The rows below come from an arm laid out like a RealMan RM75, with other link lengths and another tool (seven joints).
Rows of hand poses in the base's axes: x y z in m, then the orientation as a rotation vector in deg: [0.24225, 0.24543, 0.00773, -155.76, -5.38, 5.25]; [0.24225, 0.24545, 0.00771, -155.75, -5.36, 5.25]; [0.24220, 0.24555, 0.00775, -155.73, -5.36, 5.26]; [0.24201, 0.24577, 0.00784, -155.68, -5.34, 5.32]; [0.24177, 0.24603, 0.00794, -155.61, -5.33, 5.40]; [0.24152, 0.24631, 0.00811, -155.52, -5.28, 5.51]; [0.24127, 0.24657, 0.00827, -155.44, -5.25, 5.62]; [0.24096, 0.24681, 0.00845, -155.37, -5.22, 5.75]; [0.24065, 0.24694, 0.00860, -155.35, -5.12, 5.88]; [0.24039, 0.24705, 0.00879, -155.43, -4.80, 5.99]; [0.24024, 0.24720, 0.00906, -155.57, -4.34, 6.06]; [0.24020, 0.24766, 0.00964, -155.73, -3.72, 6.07]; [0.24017, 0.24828, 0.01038, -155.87, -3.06, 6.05]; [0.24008, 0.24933, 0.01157, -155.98, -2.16, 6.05]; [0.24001, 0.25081, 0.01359, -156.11, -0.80, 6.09]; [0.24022, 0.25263, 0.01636, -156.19, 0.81, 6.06]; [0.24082, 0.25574, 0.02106, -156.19, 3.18, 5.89]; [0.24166, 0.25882, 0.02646, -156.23, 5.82, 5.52]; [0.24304, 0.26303, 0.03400, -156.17, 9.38, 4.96]
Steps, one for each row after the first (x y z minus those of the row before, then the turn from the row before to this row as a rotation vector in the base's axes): [0.00000, 0.00002, -0.00002, 0.01, 0.00, -0.01]; [-0.00005, 0.00010, 0.00004, 0.02, 0.01, 0.00]; [-0.00019, 0.00022, 0.00009, 0.05, 0.05, -0.01]; [-0.00024, 0.00026, 0.00010, 0.07, 0.06, 0.00]; [-0.00025, 0.00028, 0.00017, 0.08, 0.09, -0.02]; [-0.00025, 0.00026, 0.00016, 0.07, 0.09, 0.00]; [-0.00031, 0.00024, 0.00018, 0.06, 0.10, 0.00]; [-0.00031, 0.00013, 0.00015, 0.01, 0.11, -0.05]; [-0.00026, 0.00011, 0.00019, -0.09, 0.12, -0.21]; [-0.00015, 0.00015, 0.00027, -0.14, 0.11, -0.31]; [-0.00004, 0.00046, 0.00058, -0.16, 0.09, -0.43]; [-0.00003, 0.00062, 0.00074, -0.14, 0.08, -0.46]; [-0.00009, 0.00105, 0.00119, -0.12, 0.13, -0.63]; [-0.00007, 0.00148, 0.00202, -0.16, 0.23, -0.95]; [0.00021, 0.00182, 0.00277, -0.12, 0.21, -1.13]; [0.00060, 0.00311, 0.00470, -0.09, 0.23, -1.69]; [0.00084, 0.00308, 0.00540, -0.17, 0.13, -1.90]; [0.00138, 0.00421, 0.00754, -0.17, 0.13, -2.58]
